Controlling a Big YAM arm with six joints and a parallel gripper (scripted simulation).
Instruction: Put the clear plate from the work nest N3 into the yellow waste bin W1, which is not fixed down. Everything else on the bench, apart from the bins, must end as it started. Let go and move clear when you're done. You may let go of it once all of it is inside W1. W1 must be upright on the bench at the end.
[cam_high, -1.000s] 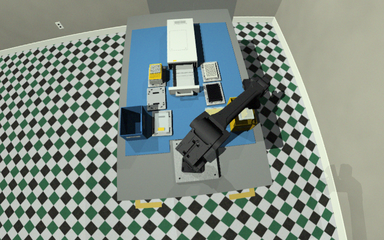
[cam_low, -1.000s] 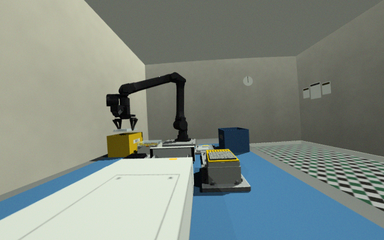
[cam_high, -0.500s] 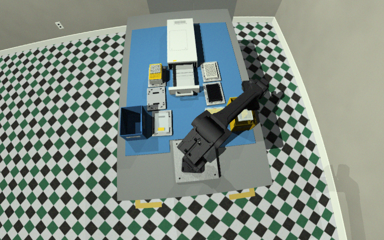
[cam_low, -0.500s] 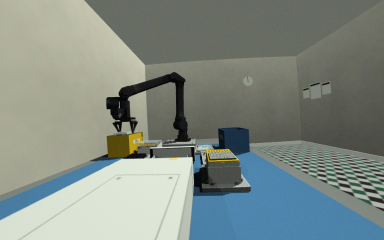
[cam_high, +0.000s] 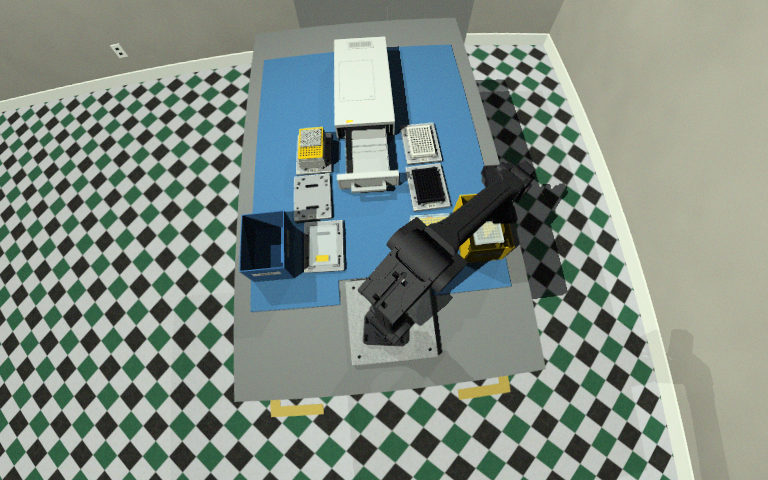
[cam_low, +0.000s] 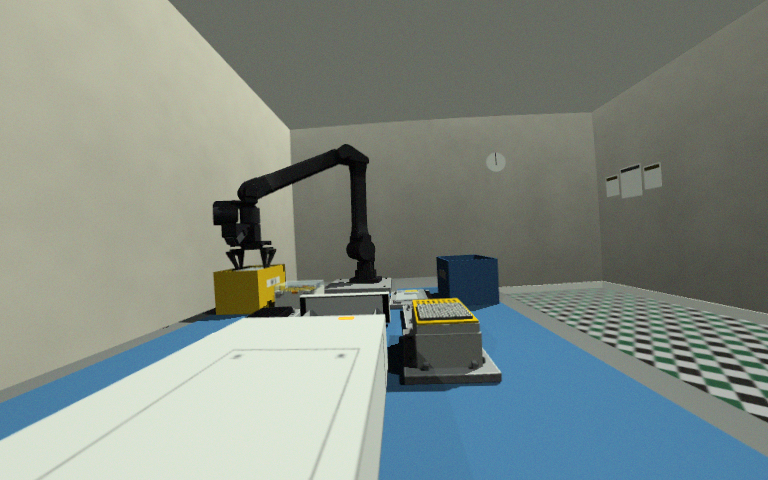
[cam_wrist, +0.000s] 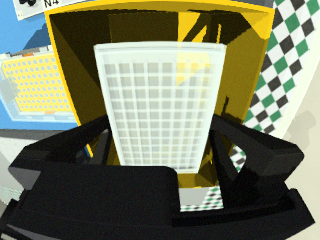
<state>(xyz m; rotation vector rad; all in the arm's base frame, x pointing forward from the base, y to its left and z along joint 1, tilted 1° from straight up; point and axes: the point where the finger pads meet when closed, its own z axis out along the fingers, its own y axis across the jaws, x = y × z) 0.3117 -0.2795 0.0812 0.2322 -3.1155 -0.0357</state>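
My hand is right at the clear plate. The rest, counted from my hand: yellow waste bin W1: 70 mm below; black plate: 160 mm to the left, 160 mm ahead, 90 mm below; white plate: 340 mm ahead, 190 mm to the left, 90 mm below.
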